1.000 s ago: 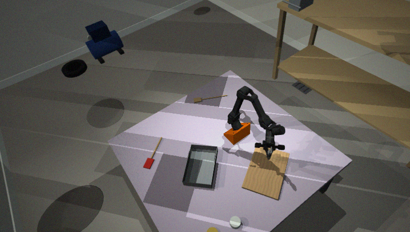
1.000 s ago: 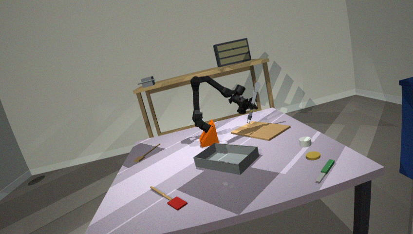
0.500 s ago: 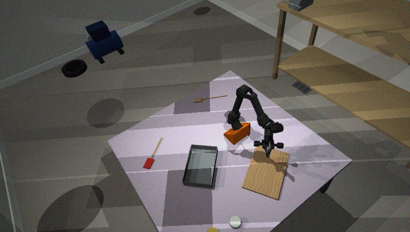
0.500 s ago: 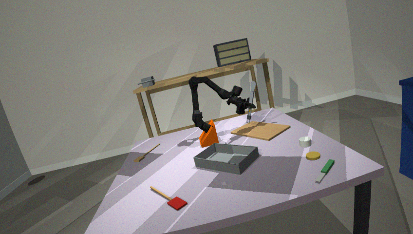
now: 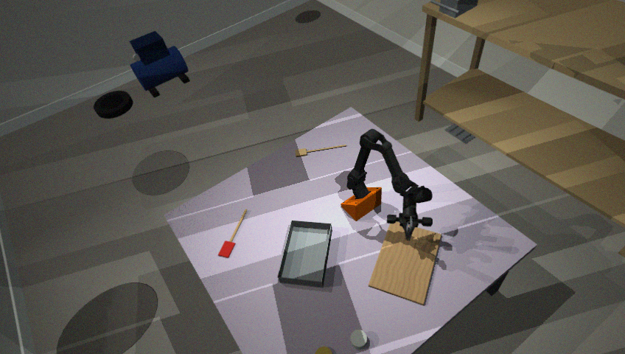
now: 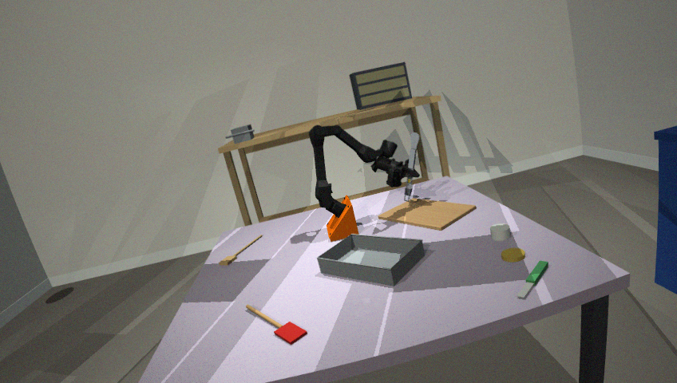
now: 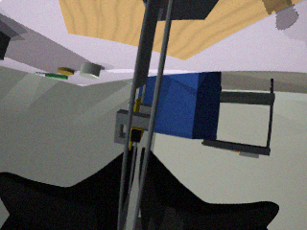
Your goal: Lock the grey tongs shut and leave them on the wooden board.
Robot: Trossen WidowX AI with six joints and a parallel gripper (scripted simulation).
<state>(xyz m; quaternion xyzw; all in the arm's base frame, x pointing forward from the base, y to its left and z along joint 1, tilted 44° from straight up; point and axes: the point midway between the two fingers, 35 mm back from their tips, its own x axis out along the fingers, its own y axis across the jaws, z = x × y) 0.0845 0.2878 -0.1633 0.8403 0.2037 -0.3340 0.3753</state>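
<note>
Now: the wooden board 160 mm below my gripper tip. Also, from my gripper tip: tongs arm 60 mm above, 20 mm behind, 10 mm to the right; white cylinder 410 mm ahead, 150 mm below, 80 mm to the left; roasting tin 350 mm to the right, 290 mm ahead, 140 mm below.
</note>
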